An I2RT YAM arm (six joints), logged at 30 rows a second.
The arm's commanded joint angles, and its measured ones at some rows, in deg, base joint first. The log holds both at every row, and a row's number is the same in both.
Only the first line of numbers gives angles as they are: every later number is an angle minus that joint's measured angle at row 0.
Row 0, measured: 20.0, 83.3, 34.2, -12.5, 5.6, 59.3
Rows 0 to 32, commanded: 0.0, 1.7, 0.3, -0.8, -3.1, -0.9; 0.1, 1.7, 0.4, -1.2, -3.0, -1.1; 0.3, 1.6, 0.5, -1.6, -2.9, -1.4; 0.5, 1.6, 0.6, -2.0, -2.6, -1.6; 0.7, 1.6, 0.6, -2.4, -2.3, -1.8; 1.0, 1.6, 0.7, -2.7, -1.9, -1.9; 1.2, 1.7, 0.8, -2.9, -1.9, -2.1; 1.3, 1.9, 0.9, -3.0, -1.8, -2.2; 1.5, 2.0, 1.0, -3.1, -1.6, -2.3; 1.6, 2.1, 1.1, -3.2, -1.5, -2.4; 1.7, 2.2, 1.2, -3.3, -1.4, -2.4; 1.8, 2.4, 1.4, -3.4, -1.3, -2.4; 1.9, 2.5, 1.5, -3.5, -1.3, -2.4; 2.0, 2.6, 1.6, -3.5, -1.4, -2.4; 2.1, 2.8, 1.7, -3.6, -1.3, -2.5; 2.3, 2.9, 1.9, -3.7, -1.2, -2.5; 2.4, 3.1, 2.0, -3.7, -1.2, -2.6; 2.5, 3.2, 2.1, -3.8, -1.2, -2.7; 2.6, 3.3, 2.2, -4.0, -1.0, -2.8; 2.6, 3.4, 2.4, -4.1, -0.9, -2.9; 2.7, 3.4, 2.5, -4.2, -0.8, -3.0; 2.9, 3.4, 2.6, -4.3, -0.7, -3.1; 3.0, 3.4, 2.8, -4.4, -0.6, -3.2; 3.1, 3.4, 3.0, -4.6, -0.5, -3.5; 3.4, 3.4, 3.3, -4.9, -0.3, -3.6; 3.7, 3.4, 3.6, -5.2, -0.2, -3.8; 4.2, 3.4, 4.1, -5.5, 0.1, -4.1; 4.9, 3.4, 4.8, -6.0, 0.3, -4.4; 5.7, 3.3, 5.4, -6.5, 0.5, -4.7; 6.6, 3.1, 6.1, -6.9, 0.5, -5.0; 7.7, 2.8, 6.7, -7.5, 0.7, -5.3; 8.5, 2.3, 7.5, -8.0, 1.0, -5.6; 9.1, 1.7, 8.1, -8.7, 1.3, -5.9
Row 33, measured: 6.2, 2.6, 4.4, -4.5, -0.5, -4.0
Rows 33 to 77, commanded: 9.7, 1.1, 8.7, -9.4, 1.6, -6.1; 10.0, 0.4, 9.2, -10.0, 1.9, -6.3; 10.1, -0.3, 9.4, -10.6, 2.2, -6.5; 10.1, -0.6, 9.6, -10.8, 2.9, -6.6; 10.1, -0.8, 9.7, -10.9, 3.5, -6.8; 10.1, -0.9, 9.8, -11.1, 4.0, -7.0; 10.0, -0.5, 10.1, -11.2, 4.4, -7.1; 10.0, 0.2, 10.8, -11.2, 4.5, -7.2; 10.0, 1.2, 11.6, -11.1, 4.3, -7.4; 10.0, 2.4, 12.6, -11.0, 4.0, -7.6; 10.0, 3.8, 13.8, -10.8, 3.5, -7.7; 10.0, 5.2, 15.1, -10.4, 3.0, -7.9; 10.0, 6.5, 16.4, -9.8, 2.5, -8.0; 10.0, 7.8, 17.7, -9.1, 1.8, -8.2; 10.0, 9.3, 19.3, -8.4, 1.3, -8.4; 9.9, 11.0, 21.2, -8.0, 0.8, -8.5; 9.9, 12.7, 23.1, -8.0, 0.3, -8.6; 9.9, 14.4, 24.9, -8.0, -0.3, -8.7; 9.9, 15.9, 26.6, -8.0, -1.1, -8.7; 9.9, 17.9, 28.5, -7.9, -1.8, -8.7; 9.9, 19.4, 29.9, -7.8, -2.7, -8.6; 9.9, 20.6, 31.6, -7.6, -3.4, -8.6; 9.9, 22.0, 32.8, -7.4, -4.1, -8.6; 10.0, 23.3, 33.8, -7.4, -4.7, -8.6; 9.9, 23.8, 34.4, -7.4, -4.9, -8.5; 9.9, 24.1, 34.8, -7.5, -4.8, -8.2; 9.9, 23.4, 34.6, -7.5, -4.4, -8.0; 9.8, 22.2, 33.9, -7.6, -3.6, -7.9; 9.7, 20.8, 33.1, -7.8, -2.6, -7.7; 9.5, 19.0, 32.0, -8.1, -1.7, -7.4; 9.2, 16.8, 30.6, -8.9, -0.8, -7.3; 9.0, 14.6, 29.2, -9.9, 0.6, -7.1; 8.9, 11.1, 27.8, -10.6, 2.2, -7.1; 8.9, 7.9, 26.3, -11.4, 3.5, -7.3; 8.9, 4.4, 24.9, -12.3, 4.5, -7.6; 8.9, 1.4, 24.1, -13.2, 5.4, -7.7; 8.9, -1.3, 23.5, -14.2, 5.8, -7.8; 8.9, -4.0, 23.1, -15.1, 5.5, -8.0; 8.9, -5.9, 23.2, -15.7, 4.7, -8.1; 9.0, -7.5, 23.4, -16.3, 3.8, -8.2; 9.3, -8.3, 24.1, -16.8, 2.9, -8.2; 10.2, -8.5, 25.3, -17.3, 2.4, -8.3; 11.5, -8.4, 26.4, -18.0, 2.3, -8.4; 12.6, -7.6, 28.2, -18.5, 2.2, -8.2; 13.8, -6.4, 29.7, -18.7, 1.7, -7.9
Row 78, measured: 10.1, -9.1, 25.0, -15.3, 2.2, -7.8
